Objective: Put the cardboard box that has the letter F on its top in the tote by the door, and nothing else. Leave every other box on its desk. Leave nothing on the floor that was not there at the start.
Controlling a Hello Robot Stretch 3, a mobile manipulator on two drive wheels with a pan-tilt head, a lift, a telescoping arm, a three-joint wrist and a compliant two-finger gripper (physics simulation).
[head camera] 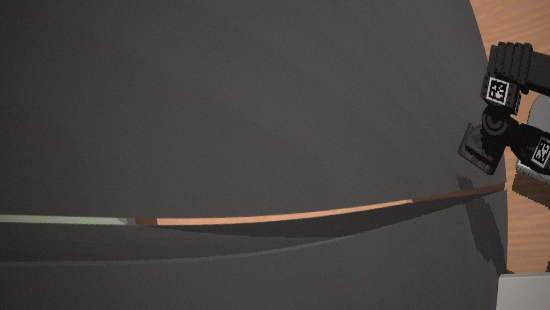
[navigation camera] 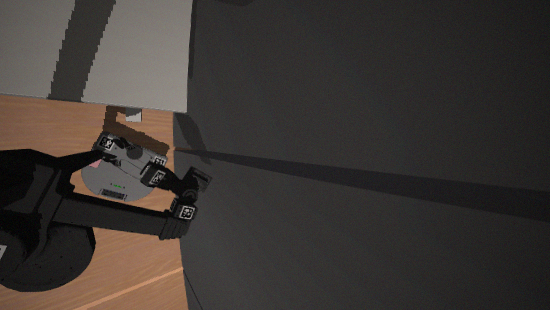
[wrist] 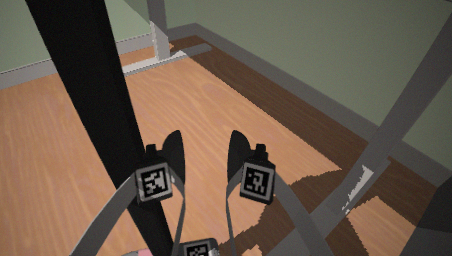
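Seen in the pictures: gripper, fingertip midpoint: (navigation camera: pixel 108 146) (wrist: pixel 206 149); robot's base, link origin: (navigation camera: pixel 134 151).
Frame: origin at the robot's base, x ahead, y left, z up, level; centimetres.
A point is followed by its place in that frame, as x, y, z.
Observation:
My gripper (navigation camera: pixel 115 151) @(1.5, 7.9, 57.9) (wrist: pixel 206 149) @(1.5, 7.9, 57.9) is open, with its two fingertips apart and nothing between them. In the navigation view it hangs above my grey base, and its wrist is beside a large dark surface. In the head view the wrist shows at the right edge and the fingertips are out of frame. The cardboard box with the letter F and the tote do not show in these views. A light grey desk top (head camera: pixel 525 292) @(20.0, 0.1, 72.1) (navigation camera: pixel 145 60) @(26.3, 10.0, 72.1) shows at the lower right of the head view and the upper left of the navigation view.
A large dark grey surface (head camera: pixel 225 110) @(4.9, -22.9, 114.9) (navigation camera: pixel 375 100) @(20.6, -15.0, 119.4) fills much of the head and navigation views. In the wrist view, my black mast (wrist: pixel 95 75) @(-5.9, 11.6, 63.1) crosses the left, a grey desk leg (wrist: pixel 420 85) @(44.1, 22.4, 51.0) stands at the right, and green walls (wrist: pixel 310 55) @(63.4, 87.5, 23.6) rise behind the wooden floor (wrist: pixel 200 100) @(10.5, 90.8, 0.1).

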